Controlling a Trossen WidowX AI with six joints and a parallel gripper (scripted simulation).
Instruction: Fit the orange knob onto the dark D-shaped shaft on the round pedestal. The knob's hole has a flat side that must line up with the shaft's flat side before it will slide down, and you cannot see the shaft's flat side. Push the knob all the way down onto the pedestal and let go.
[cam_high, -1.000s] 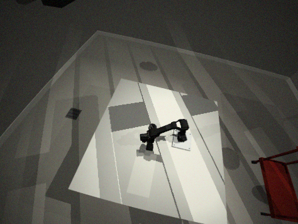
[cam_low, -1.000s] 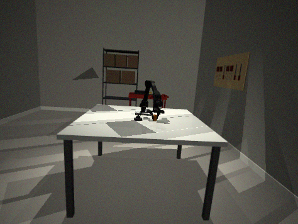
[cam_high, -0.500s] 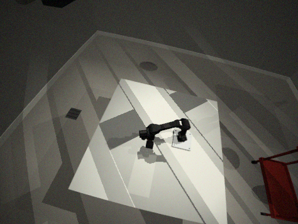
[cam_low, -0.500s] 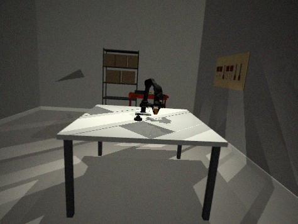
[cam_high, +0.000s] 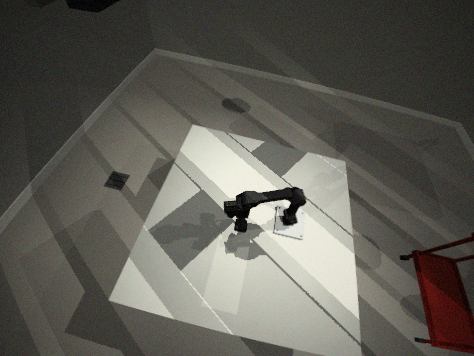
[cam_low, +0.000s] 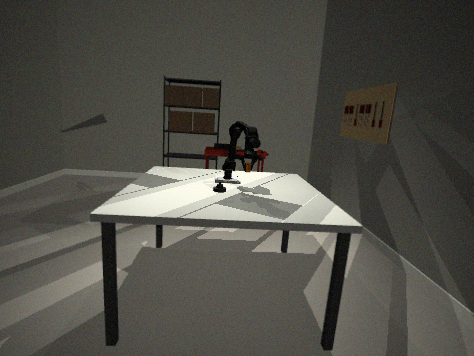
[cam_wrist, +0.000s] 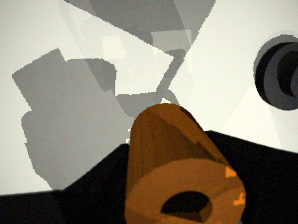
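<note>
Right now the dark round pedestal is 17 cm to the right of my gripper tip, 11 cm below it and 3 cm behind it. Also, from my gripper tip: orange knob 2 cm above.
</note>
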